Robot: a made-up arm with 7 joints.
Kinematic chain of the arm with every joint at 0, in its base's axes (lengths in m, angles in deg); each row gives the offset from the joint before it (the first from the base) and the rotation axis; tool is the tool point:
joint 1: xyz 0 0 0.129 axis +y
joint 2: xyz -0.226 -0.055 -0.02 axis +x
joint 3: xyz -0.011 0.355 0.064 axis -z
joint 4: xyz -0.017 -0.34 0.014 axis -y
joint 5: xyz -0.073 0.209 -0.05 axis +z
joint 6: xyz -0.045 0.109 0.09 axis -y
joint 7: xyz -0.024 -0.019 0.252 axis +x
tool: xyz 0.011 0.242 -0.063
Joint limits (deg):
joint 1: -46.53..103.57
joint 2: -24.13..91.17
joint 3: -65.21..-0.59
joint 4: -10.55..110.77
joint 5: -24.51..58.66
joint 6: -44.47..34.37
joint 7: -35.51..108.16
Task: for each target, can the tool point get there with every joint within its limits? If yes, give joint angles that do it. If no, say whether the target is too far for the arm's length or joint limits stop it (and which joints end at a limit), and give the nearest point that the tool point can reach.
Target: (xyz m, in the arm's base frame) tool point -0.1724 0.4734 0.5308
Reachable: yes | joints 10.15 -2.21 -13.55 15.72 -16.44 -34.84 27.83
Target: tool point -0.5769 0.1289 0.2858
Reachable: yes | joints 0.44 71.94 -53.09 94.38 19.95 -14.88 19.95
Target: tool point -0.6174 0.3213 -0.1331
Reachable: yes | joints -20.91 50.31 -18.48 89.81 28.14 18.58 55.57
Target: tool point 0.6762 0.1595 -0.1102
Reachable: no: joint limits stop it (at a limit: joint 1, joint 3, joint 4, joint 5, joint 6) | nearest point 0.6309 0.1429 -0.0551 | short by 0.073 m
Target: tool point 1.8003 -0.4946 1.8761
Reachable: no: too far | nearest point 0.6576 -0.2188 0.7790 | short by 1.608 m
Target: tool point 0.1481 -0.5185 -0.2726
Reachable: no: joint limits stop it (at a limit: joint 1, joint 2, joint 5, joint 6) | nearest point 0.0610 -0.4571 -0.2003 | short by 0.129 m
